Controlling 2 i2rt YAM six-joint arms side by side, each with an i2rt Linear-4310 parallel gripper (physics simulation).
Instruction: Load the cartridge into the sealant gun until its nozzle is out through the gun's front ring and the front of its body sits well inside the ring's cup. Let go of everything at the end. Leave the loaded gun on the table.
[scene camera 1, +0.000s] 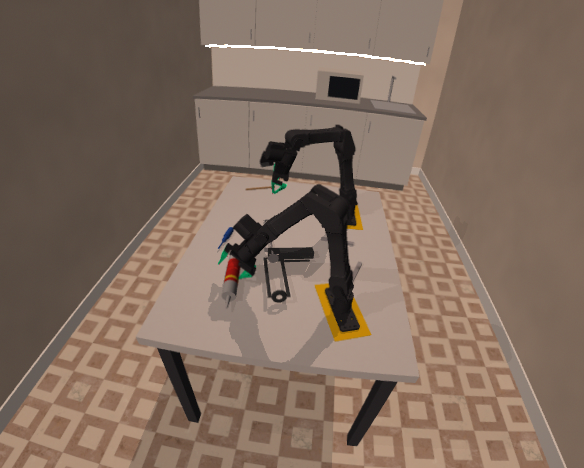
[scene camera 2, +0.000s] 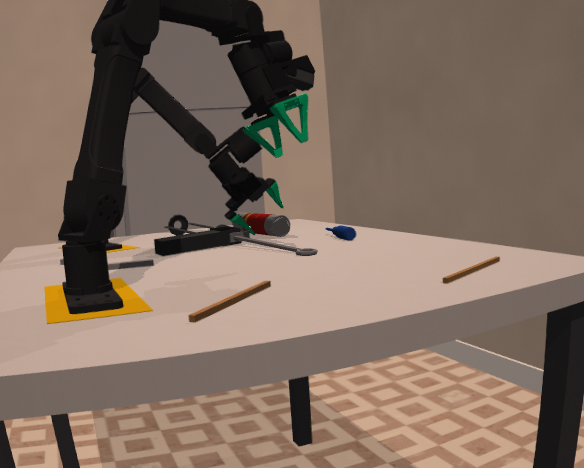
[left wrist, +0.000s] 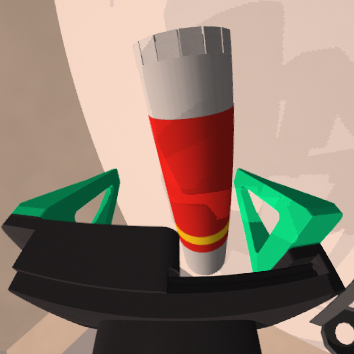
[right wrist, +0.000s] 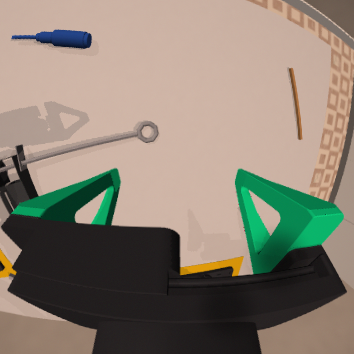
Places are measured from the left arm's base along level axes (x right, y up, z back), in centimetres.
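Pixels of known places: left gripper, between the fingertips: (scene camera 1: 228, 270) (left wrist: 176, 174); right gripper, between the fingertips: (scene camera 1: 274, 186) (scene camera 2: 291, 149) (right wrist: 177, 174); left arm's base, origin of its link: (scene camera 1: 341, 308); right arm's base, origin of its link: (scene camera 2: 89, 297).
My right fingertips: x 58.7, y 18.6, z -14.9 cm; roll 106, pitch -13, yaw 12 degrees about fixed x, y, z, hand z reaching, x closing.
For each thing: its middle in the pictures, then the offset to it from my right fingertips. "pt": a spot on its surface instead.
- grey cartridge, middle of its body: (left wrist: 201, 214) (scene camera 2: 254, 223) (scene camera 1: 231, 280) dx -41.3, dy -16.1, dz -22.4 cm
- front ring, a spot on its surface: (scene camera 2: 170, 224) pt dx -53.1, dy -14.7, dz -4.4 cm
- rod, middle of its body: (scene camera 2: 257, 241) (right wrist: 61, 151) dx -16.7, dy -17.2, dz -4.0 cm
- blue screwdriver, middle of its body: (scene camera 2: 338, 231) (right wrist: 47, 37) (scene camera 1: 225, 238) dx -13.5, dy -17.2, dz -23.8 cm
The red and grey cartridge (scene camera 1: 231, 274) (scene camera 2: 260, 223) (left wrist: 197, 155) lies on the table, its nozzle toward the near edge in scene camera 1. My left gripper (scene camera 1: 234, 266) (scene camera 2: 267, 220) (left wrist: 176, 174) is open, low over the cartridge, with a finger on either side of it; the right-hand finger in the left wrist view appears closer. The nozzle is hidden in that view. The black sealant gun lies beside it, with its handle (scene camera 1: 296, 252) (scene camera 2: 192, 242), front ring (scene camera 1: 273, 298) (scene camera 2: 170, 224) and rod (scene camera 2: 270, 243) (right wrist: 80, 147). My right gripper (scene camera 1: 278, 187) (scene camera 2: 292, 148) (right wrist: 177, 174) is open and empty, high above the table.
A blue screwdriver (scene camera 1: 227, 234) (scene camera 2: 345, 232) (right wrist: 71, 38) lies beyond the cartridge. Two wooden sticks, a nearer one (scene camera 2: 230, 301) and a farther one (scene camera 2: 471, 270) (right wrist: 296, 105), lie toward the right arm's end. A grey bar (scene camera 1: 357, 271) (scene camera 2: 135, 264) lies near the arm bases.
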